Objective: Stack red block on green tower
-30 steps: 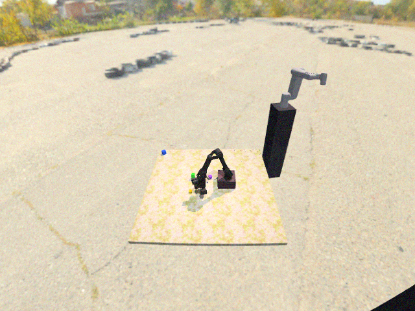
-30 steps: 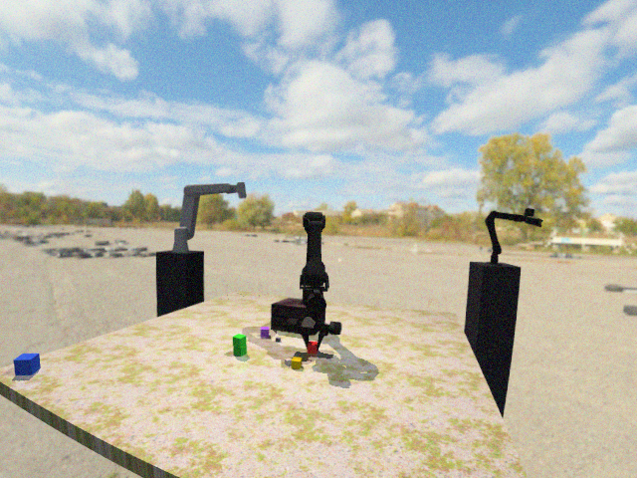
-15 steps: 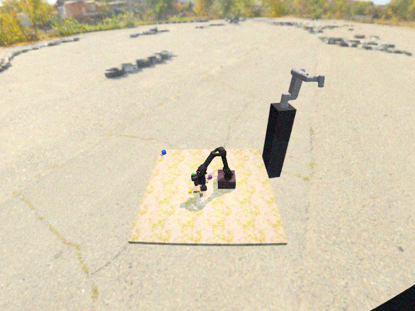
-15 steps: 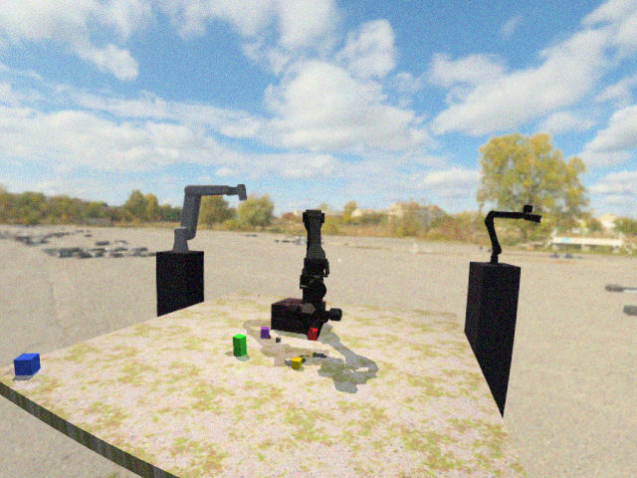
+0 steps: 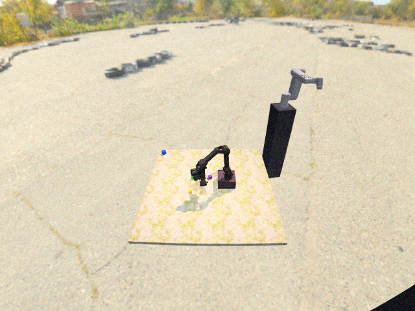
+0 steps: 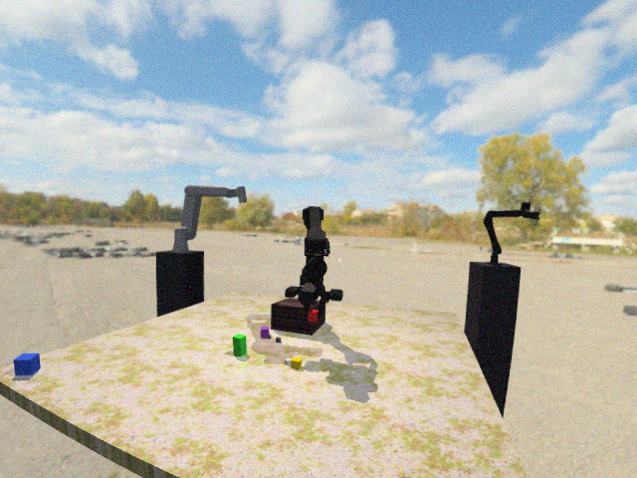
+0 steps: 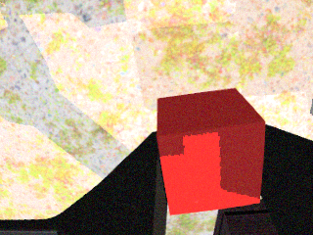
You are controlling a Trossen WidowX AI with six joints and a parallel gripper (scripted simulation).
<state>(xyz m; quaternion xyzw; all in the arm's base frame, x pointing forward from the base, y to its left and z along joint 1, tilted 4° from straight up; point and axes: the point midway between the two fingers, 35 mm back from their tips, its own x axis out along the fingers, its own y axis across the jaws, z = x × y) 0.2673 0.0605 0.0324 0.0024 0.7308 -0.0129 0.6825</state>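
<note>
The yellow block is 120 mm ahead of my gripper tip, 110 mm below it and 30 mm to the right of it. The rest, counted from my gripper tip: purple block: 200 mm to the right, 100 mm below, 100 mm behind; then red block: 10 mm above; then tiny dark cube: 140 mm to the right, 110 mm below, 60 mm behind.
</note>
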